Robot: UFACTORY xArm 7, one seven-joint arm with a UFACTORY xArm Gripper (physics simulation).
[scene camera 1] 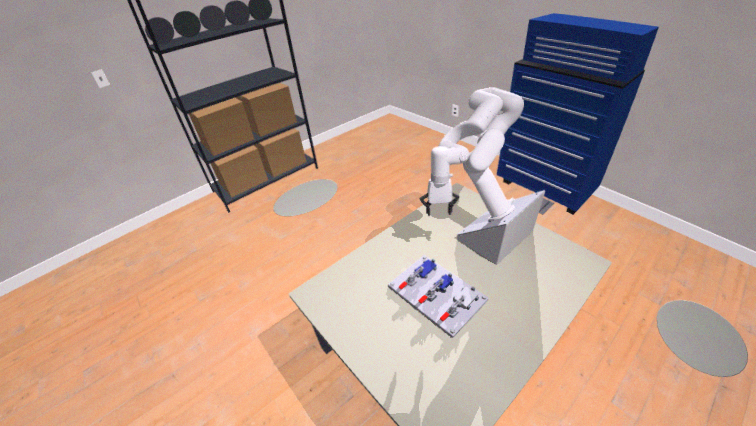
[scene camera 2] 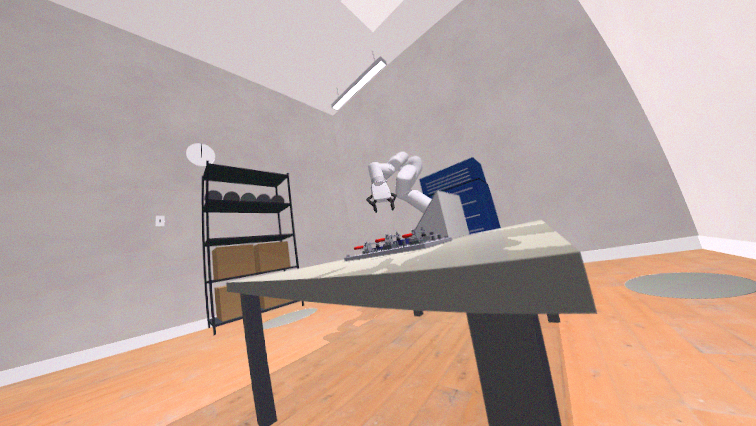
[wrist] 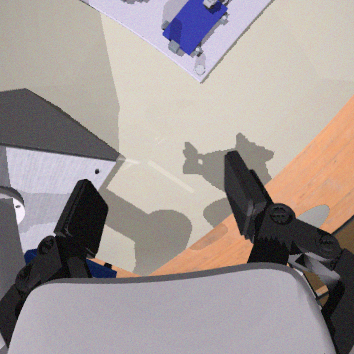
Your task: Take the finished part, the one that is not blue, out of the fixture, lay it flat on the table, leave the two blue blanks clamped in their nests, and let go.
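Seen in the pictures: gripper, fingertip midpoint: (scene camera 1: 439,214) (scene camera 2: 384,210) (wrist: 158,181); arm's base, link origin: (scene camera 1: 502,214) (scene camera 2: 435,211).
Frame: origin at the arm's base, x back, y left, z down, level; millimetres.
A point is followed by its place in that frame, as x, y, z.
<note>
The fixture plate (scene camera 1: 412,294) {-528, -28, 149} (scene camera 2: 370,256) {-559, 3, 161} (wrist: 142,27) {-339, -35, 149} lies on the table (scene camera 1: 343,296) {-748, -221, 164} (wrist: 150,100) {-259, -117, 164}. One blue blank (scene camera 1: 425,268) {-400, -84, 133} (wrist: 195,25) {-389, -94, 133} sits in the nest at one end, and another blue blank (scene camera 1: 446,281) {-390, 31, 124} sits in the middle nest. Each nest has a clamp with a red handle. The third nest, nearest the camera in scene camera 1, shows grey shapes; the finished part is too small to tell from the clamp there. My gripper (scene camera 1: 439,212) {-252, -157, -48} (scene camera 2: 384,210) {-252, -157, -48} (wrist: 158,181) {-252, -157, -48} is open and empty, high above the table's far end, away from the fixture.
The arm's grey wedge-shaped base (scene camera 1: 502,238) {-129, 95, 0} (scene camera 2: 449,211) {-43, 97, 24} (wrist: 50,175) {-91, -62, 62} stands on the table beside the gripper's side of the fixture. A blue tool cabinet (scene camera 1: 566,127) stands behind the arm. A black shelf rack (scene camera 1: 232,95) with boxes stands by the wall.
</note>
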